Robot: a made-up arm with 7 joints.
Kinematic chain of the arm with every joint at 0, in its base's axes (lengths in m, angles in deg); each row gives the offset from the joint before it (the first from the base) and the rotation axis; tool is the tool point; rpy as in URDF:
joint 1: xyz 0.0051 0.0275 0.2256 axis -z
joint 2: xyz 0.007 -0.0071 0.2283 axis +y
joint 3: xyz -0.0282 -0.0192 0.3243 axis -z
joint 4: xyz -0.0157 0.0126 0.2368 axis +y
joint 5: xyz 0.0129 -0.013 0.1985 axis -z
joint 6: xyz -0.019 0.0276 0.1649 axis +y
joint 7: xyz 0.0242 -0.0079 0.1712 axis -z
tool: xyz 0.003 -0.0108 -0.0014 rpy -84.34 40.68 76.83
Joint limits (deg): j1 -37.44..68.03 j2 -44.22..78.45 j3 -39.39..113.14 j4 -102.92..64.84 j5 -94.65..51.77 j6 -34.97..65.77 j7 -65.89..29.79
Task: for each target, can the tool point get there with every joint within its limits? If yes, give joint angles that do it. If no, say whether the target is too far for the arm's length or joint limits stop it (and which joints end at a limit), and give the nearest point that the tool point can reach.
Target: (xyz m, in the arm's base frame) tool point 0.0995 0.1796 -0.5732
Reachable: no: joint limits stop it (at a limit: joint 1, joint 2, joint 4, joint 7) | nearest point 0.5331 0.4444 0.1781 | short by 0.907 m
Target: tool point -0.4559 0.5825 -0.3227
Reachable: no: joint limits stop it (at a limit: joint 2, joint 4, joint 6, joint 7) | nearest point -0.4013 0.5167 0.3449 | short by 0.673 m
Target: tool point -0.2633 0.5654 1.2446
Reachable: yes | joints 24.40 -33.37 99.84 -43.47 -14.41 -21.07 -21.88
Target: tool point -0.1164 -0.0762 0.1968
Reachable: no: joint limits stop it (at a limit: joint 1, joint 2, joint 4, joint 6, joint 7) | nearest point -0.4926 -0.3454 0.3469 | short by 0.486 m
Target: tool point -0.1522 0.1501 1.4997
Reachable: yes | joints 32.92 3.22 0.22 -30.19 -43.09 17.46 20.01
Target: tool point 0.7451 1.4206 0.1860
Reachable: no: too far | nearest point 0.5639 0.8593 0.4559 | short by 0.649 m
